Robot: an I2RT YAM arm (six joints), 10 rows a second.
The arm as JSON. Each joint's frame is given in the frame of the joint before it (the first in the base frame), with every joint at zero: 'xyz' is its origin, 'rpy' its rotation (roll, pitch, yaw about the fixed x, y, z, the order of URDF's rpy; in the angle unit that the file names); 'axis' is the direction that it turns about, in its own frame. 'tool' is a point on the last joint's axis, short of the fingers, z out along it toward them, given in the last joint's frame.
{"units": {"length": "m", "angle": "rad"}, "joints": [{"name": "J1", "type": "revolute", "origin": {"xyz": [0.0, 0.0, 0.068], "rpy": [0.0, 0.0, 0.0]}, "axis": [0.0, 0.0, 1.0]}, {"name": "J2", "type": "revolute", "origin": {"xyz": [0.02, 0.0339, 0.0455], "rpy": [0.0, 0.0, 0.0]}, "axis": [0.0, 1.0, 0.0]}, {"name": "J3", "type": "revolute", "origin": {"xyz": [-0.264, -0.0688, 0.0], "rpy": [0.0, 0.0, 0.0]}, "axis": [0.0, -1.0, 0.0]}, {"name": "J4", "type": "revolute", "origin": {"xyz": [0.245, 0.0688, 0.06], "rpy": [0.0, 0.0, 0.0]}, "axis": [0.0, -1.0, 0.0]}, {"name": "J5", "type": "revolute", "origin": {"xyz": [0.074, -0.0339, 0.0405], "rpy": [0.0, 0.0, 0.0]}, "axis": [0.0, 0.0, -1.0]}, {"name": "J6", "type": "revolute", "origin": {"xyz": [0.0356, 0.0, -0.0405], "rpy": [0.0, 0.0, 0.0]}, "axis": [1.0, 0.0, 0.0]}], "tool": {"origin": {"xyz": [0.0, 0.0, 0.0], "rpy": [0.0, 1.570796, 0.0]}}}
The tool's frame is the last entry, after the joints.
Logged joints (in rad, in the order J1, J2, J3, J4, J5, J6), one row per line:
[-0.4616, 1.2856, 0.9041, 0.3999, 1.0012, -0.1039]
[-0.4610, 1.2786, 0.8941, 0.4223, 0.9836, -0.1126]
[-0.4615, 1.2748, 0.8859, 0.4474, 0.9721, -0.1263]
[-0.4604, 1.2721, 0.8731, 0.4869, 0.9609, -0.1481]
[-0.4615, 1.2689, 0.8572, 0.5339, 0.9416, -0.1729]
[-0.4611, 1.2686, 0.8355, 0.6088, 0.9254, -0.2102]
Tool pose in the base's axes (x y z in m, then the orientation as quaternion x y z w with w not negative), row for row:
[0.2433, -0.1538, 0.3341, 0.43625, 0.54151, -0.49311, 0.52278]
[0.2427, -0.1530, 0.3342, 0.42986, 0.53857, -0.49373, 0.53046]
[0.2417, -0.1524, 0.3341, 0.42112, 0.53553, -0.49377, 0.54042]
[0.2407, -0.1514, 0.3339, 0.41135, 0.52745, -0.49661, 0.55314]
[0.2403, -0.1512, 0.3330, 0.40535, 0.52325, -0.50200, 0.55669]
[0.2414, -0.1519, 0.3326, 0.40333, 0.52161, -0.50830, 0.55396]
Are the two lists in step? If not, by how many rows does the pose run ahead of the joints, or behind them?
The pose runs 2 rows ahead of the joints: the pose in row i belongs to the joints in row i + 2.
